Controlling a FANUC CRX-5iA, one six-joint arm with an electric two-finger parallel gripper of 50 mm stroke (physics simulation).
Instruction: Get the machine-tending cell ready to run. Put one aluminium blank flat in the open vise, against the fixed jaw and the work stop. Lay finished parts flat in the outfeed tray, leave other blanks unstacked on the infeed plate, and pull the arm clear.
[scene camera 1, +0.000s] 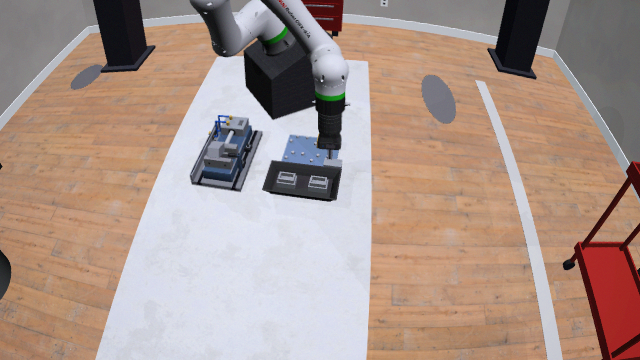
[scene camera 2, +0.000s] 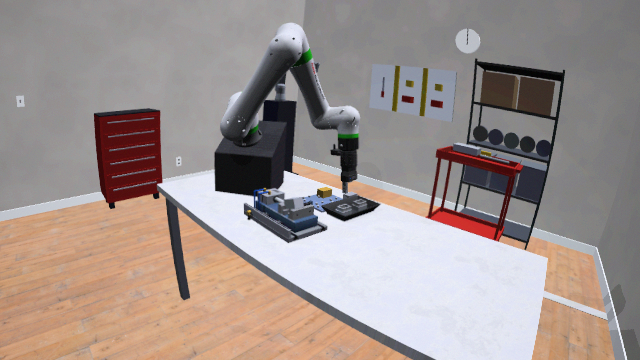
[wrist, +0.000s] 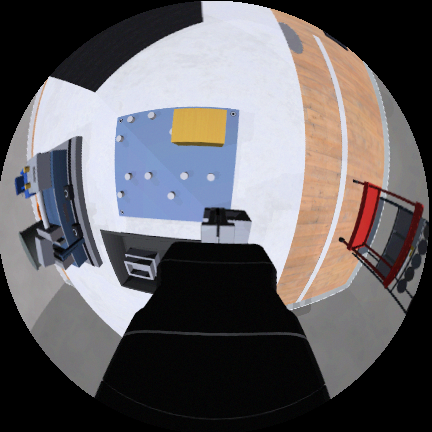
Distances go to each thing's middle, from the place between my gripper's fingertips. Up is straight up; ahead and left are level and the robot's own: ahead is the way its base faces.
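Measured from my hand, the yellow block (wrist: 190, 126) is 11 cm behind, 2 cm to the right and 2 cm below. There's also a blue infeed plate (scene camera 1: 301, 144), and from my hand that plate is 6 cm behind, 7 cm to the right and 4 cm below. As for the black outfeed tray (scene camera 1: 303, 172), it's 10 cm ahead of my hand, 8 cm to the right of it and 3 cm below it.
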